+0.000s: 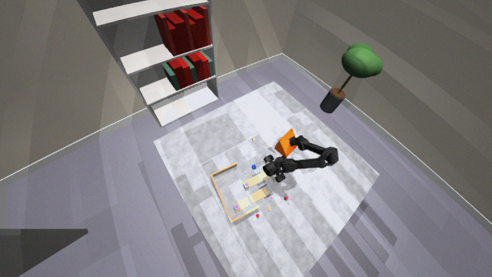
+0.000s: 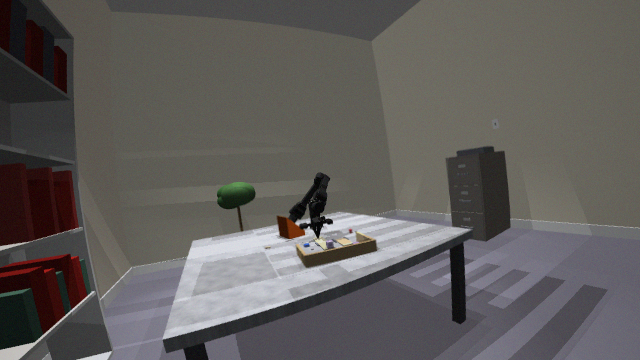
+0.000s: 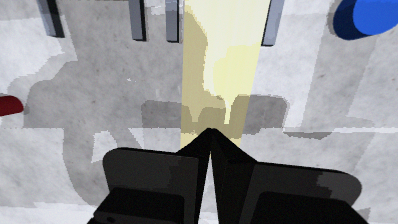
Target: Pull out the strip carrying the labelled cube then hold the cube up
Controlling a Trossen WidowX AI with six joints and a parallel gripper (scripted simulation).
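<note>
Now: gripper tip 80 mm short of the blue disc and 100 mm to the left of it. Round my gripper tip: tan chip 160 mm ahead, 190 mm to the left.
</note>
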